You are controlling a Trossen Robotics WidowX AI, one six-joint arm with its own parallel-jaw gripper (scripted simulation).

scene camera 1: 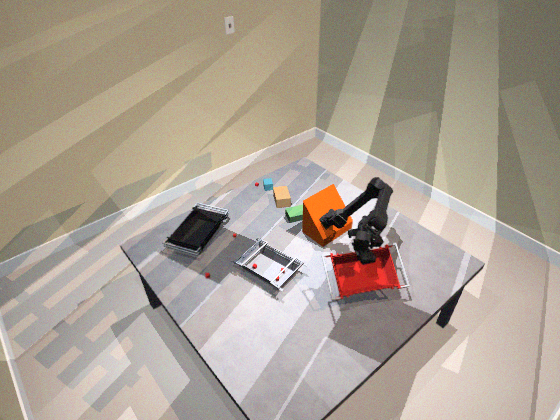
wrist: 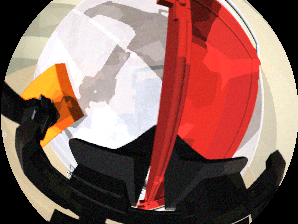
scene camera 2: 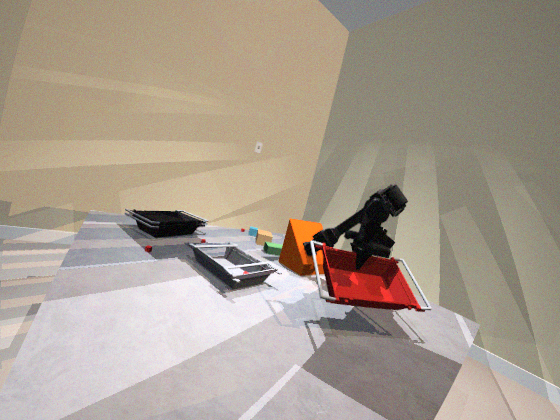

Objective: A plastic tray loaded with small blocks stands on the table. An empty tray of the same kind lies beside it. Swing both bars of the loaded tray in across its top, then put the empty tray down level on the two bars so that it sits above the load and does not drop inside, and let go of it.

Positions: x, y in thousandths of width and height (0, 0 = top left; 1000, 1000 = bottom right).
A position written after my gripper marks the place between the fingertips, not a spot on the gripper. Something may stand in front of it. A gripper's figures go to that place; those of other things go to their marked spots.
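My gripper (wrist: 542, 578) is 10 cm from the lens. I can see a red tray (wrist: 710, 315) as well, and the tray is 14 cm from the lens.
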